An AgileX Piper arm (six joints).
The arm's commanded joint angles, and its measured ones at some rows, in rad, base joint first. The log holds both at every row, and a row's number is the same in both.
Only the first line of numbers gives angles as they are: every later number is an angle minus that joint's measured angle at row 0.
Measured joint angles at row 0:
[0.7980 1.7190 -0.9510 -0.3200 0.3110 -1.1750]
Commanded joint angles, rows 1 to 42:
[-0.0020 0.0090 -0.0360 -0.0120 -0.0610 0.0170]
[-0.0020 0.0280 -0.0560 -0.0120 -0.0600 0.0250]
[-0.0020 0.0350 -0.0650 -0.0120 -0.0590 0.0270]
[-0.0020 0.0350 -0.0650 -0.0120 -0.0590 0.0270]
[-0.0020 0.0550 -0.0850 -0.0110 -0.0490 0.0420]
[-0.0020 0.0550 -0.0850 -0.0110 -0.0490 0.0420]
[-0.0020 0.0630 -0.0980 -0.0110 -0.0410 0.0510]
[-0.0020 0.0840 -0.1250 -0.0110 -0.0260 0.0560]
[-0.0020 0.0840 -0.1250 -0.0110 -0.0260 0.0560]
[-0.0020 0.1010 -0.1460 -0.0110 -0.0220 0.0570]
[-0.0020 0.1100 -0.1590 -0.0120 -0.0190 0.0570]
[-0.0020 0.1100 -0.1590 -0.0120 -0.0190 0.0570]
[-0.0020 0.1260 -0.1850 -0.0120 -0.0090 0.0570]
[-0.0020 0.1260 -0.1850 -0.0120 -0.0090 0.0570]
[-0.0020 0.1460 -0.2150 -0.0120 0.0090 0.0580]
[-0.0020 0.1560 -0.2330 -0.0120 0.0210 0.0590]
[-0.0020 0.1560 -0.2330 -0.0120 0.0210 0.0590]
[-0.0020 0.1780 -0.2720 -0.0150 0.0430 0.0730]
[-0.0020 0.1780 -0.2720 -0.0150 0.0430 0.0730]
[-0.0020 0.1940 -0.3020 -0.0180 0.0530 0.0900]
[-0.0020 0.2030 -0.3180 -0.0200 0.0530 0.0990]
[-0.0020 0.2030 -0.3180 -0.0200 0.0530 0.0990]
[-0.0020 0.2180 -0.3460 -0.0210 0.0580 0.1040]
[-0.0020 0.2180 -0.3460 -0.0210 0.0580 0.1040]
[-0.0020 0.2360 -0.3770 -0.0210 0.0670 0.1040]
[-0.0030 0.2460 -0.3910 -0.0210 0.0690 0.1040]
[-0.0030 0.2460 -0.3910 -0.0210 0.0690 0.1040]
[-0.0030 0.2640 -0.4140 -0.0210 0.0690 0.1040]
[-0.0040 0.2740 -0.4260 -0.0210 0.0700 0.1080]
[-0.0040 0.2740 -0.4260 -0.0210 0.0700 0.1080]
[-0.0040 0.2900 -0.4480 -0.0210 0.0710 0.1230]
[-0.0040 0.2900 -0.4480 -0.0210 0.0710 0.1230]
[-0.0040 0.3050 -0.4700 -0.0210 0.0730 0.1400]
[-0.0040 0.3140 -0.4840 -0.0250 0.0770 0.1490]
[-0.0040 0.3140 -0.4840 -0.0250 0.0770 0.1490]
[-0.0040 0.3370 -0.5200 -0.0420 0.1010 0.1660]
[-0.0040 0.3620 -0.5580 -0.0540 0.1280 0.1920]
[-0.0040 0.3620 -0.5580 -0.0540 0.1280 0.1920]
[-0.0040 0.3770 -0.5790 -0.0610 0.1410 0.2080]
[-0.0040 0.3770 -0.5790 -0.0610 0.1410 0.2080]
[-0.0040 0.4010 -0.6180 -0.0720 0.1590 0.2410]
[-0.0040 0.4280 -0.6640 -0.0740 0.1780 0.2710]
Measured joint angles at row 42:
[0.0000 0.4130 -0.6000 -0.0430 0.1990 0.2240]
